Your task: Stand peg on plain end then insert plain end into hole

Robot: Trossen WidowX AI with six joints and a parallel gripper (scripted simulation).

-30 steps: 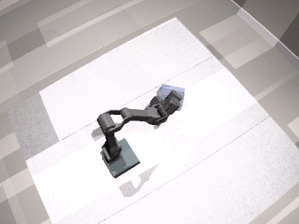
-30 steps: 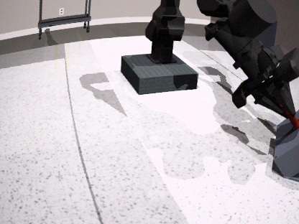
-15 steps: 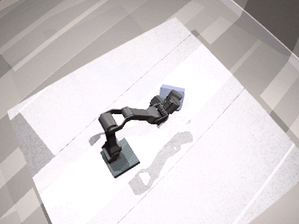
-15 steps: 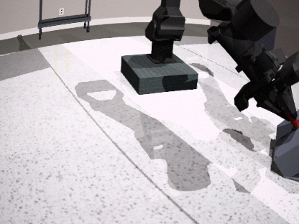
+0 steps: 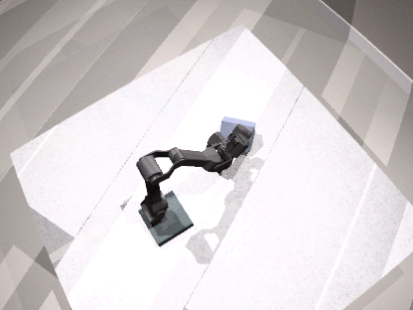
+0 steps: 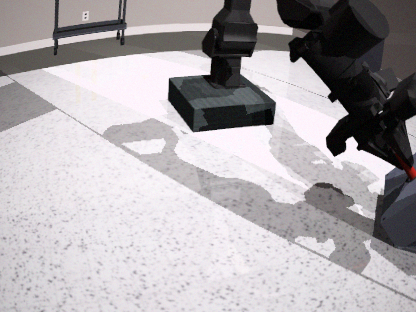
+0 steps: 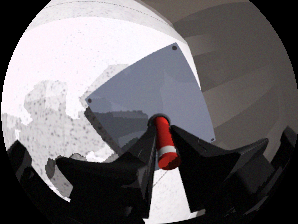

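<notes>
Now: the red peg 1 cm behind my gripper tip, 1 cm to the right of it and 1 cm above it. Also, from my gripper tip: grey-blue sloped panel 2 cm ahead, 2 cm to the left, 3 cm below.
</notes>
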